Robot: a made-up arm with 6 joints. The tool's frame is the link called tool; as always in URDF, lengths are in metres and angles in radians. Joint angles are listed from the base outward.
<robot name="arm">
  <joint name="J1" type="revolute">
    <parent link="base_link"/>
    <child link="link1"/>
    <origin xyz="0 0 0.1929" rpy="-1.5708 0 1.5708"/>
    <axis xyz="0 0 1"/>
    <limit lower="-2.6" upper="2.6"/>
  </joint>
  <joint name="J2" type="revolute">
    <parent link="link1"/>
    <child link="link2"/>
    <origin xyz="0.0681 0.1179 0.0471" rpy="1.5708 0 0"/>
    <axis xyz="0 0 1"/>
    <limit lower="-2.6" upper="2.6"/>
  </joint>
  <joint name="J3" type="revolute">
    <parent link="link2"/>
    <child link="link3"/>
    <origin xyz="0.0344 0.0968 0.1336" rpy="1.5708 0 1.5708"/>
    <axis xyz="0 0 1"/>
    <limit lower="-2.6" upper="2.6"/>
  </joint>
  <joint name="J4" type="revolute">
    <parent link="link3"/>
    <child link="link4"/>
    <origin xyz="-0.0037 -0.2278 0.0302" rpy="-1.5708 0 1.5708"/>
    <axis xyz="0 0 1"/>
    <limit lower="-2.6" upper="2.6"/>
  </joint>
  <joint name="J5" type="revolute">
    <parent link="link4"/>
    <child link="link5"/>
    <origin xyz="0.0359 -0.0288 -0.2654" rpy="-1.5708 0 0"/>
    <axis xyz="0 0 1"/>
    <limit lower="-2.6" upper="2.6"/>
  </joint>
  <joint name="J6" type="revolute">
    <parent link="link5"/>
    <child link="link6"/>
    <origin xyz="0.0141 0.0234 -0.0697" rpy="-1.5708 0 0"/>
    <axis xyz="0 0 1"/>
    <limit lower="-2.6" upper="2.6"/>
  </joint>
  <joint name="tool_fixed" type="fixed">
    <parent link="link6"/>
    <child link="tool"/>
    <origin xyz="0.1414 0.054 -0.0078" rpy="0 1.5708 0"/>
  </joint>
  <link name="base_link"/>
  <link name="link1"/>
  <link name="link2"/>
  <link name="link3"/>
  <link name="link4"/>
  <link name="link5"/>
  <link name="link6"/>
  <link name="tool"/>
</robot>
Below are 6 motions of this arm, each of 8 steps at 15 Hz.
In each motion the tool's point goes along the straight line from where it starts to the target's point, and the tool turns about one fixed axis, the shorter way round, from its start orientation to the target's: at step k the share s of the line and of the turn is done. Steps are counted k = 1, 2, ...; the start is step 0. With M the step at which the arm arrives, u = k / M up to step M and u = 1 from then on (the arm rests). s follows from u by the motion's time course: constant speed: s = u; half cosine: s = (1 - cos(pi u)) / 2; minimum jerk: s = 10 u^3 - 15 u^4 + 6 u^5.
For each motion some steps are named. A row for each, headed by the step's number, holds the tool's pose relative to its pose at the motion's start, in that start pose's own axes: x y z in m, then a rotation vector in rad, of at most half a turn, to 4 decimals.
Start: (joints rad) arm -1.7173 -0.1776 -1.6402 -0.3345 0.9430 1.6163
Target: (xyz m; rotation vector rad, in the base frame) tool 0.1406 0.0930 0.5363 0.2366 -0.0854 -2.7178
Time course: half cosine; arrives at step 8
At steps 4, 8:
4: 0.0499 0.0012 -0.0141 0.2698 0.2615 -0.0769
8: 0.0999 0.0024 -0.0281 0.5395 0.5231 -0.1538

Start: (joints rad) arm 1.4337 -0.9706 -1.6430 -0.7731 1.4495 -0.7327
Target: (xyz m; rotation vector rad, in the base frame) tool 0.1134 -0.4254 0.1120 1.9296 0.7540 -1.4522
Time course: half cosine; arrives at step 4
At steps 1, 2, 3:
1: 0.0014 0.0004 0.0089 0.0006 -0.0066 0.0194
2: 0.0048 0.0013 0.0304 0.0022 -0.0226 0.0661
3: 0.0082 0.0022 0.0519 0.0037 -0.0386 0.1129

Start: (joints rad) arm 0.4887 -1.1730 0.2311 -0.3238 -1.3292 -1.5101
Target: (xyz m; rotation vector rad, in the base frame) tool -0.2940 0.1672 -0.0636 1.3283 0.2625 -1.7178
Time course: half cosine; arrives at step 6
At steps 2, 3, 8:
2: 0.0303 0.0028 0.0434 -0.0776 0.0673 0.0308
3: 0.0607 0.0057 0.0868 -0.1552 0.1346 0.0616
8: 0.1213 0.0114 0.1737 -0.3104 0.2693 0.1231

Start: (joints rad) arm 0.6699 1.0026 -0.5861 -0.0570 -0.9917 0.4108
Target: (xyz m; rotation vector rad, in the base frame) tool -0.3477 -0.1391 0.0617 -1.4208 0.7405 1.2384
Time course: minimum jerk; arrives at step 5
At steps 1, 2, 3, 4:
1: -0.0035 -0.0031 -0.0038 -0.0120 0.0077 0.0192
2: -0.0194 -0.0169 -0.0211 -0.0660 0.0421 0.1055
3: -0.0417 -0.0363 -0.0454 -0.1418 0.0905 0.2268
4: -0.0575 -0.0501 -0.0626 -0.1957 0.1249 0.3130

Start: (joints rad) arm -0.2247 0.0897 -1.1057 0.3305 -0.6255 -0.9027
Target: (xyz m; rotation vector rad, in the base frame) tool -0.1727 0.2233 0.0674 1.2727 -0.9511 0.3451
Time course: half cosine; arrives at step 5
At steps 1, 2, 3, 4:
1: 0.0030 0.0042 -0.0082 -0.0137 -0.0474 0.0232
2: 0.0108 0.0152 -0.0297 -0.0496 -0.1714 0.0838
3: 0.0204 0.0289 -0.0563 -0.0939 -0.3247 0.1588
4: 0.0282 0.0399 -0.0778 -0.1298 -0.4487 0.2194

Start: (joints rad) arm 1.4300 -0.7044 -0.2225 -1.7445 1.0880 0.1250
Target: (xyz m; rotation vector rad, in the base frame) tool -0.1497 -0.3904 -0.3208 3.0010 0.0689 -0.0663
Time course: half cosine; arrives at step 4
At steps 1, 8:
1: 0.0179 -0.0022 -0.0024 0.0179 0.0461 0.0037
8: 0.1223 -0.0149 -0.0165 0.1224 0.3150 0.0252

